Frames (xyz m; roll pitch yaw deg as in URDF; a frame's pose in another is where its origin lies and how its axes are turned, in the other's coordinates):
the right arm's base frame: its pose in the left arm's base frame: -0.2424 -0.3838 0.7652 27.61 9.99 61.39
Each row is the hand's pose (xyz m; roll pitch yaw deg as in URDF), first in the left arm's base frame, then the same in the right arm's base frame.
Working: the left arm's base frame: its pose in the right arm's base frame: 0.5789 -0.3386 -0.5847 -5.69 -28.72 -57.47

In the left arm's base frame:
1: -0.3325 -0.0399 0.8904 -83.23 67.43 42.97
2: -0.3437 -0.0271 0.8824 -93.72 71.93 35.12
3: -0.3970 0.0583 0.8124 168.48 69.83 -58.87
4: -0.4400 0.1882 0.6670 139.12 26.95 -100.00
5: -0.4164 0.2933 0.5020 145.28 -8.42 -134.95
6: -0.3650 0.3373 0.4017 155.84 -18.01 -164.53
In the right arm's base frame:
1: 0.2331 0.2940 0.0361 -116.12 43.92 -43.92
2: 0.2403 0.3049 0.0226 -123.94 46.32 -50.54
3: 0.3011 0.3547 -0.0715 -160.28 45.06 -90.67
4: 0.4184 0.3844 -0.2304 171.20 23.17 -145.03
5: 0.5490 0.3436 -0.3722 169.23 8.46 166.13
6: 0.6287 0.2816 -0.4388 168.22 8.54 135.49

